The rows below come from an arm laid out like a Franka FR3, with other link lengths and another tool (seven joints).
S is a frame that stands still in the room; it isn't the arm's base.
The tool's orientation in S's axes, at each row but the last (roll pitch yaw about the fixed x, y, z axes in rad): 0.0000 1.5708 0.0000; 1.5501 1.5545 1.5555; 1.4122 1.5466 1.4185; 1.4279 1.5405 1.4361; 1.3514 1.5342 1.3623; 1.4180 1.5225 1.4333; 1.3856 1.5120 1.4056; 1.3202 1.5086 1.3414; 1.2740 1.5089 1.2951; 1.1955 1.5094 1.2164; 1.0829 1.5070 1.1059; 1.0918 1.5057 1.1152
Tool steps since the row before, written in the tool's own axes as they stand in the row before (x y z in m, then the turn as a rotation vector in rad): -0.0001 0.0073 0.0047 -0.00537 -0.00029 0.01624; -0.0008 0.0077 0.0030 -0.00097 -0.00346 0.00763; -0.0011 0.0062 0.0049 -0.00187 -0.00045 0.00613; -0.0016 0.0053 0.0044 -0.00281 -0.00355 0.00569; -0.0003 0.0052 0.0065 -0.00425 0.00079 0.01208; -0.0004 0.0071 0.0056 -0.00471 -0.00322 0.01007; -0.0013 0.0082 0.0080 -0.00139 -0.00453 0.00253; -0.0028 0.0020 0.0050 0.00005 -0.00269 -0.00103; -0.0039 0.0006 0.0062 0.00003 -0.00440 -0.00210; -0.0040 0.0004 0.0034 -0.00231 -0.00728 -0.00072; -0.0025 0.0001 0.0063 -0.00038 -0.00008 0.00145; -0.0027 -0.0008 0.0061 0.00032 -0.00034 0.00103
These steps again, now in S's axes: 0.0047 0.0073 0.0001 0.01624 -0.00029 0.00537; 0.0030 0.0077 0.0009 0.00765 -0.00343 0.00092; 0.0049 0.0062 0.0013 0.00613 -0.00046 0.00188; 0.0043 0.0053 0.0018 0.00571 -0.00359 0.00273; 0.0064 0.0053 0.0005 0.01204 0.00077 0.00437; 0.0055 0.0072 0.0008 0.01009 -0.00329 0.00462; 0.0078 0.0083 0.0019 0.00261 -0.00455 0.00115; 0.0049 0.0019 0.0030 -0.00097 -0.00270 -0.00023; 0.0061 0.0005 0.0040 -0.00200 -0.00443 -0.00033; 0.0033 0.0002 0.0041 -0.00061 -0.00741 0.00187; 0.0062 0.0001 0.0027 0.00144 -0.00007 0.00042; 0.0060 -0.0008 0.0028 0.00105 -0.00030 -0.00031
